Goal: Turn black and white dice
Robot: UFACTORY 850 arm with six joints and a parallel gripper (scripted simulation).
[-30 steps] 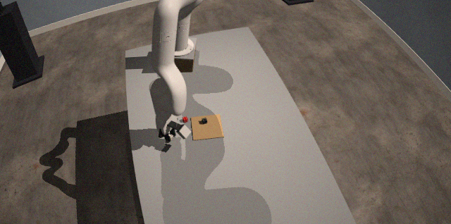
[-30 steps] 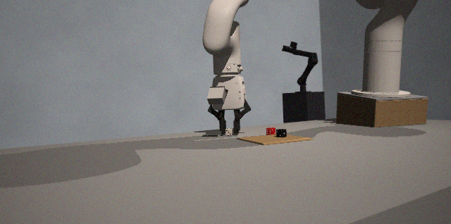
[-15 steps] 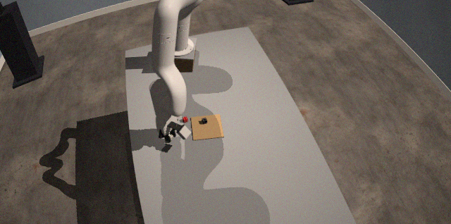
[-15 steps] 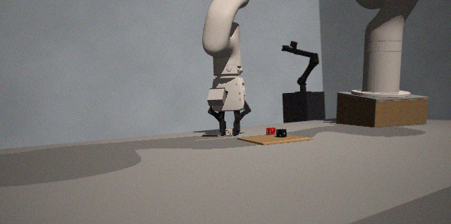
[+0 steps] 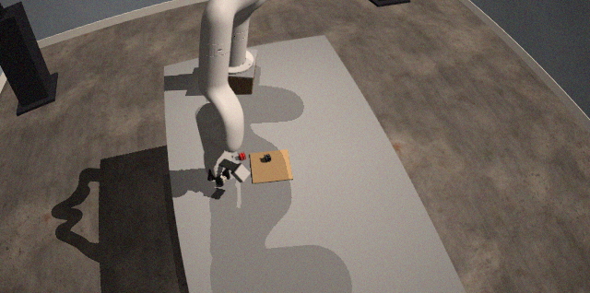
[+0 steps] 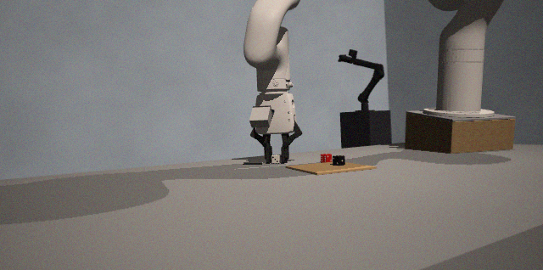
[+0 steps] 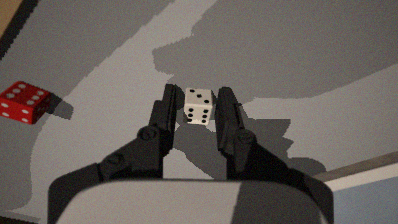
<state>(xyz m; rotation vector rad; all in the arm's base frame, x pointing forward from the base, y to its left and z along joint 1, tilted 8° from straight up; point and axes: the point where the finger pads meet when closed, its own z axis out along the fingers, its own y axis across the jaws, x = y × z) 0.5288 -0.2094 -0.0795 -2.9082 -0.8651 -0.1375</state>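
The white die lies 1 cm below my hand. The rest, counted from my hand: tan mat (1 cm ahead, 18 cm to the left, 2 cm below); then red die (7 cm behind, 10 cm to the left, 1 cm below); then black die (2 cm behind, 18 cm to the left, 1 cm below).
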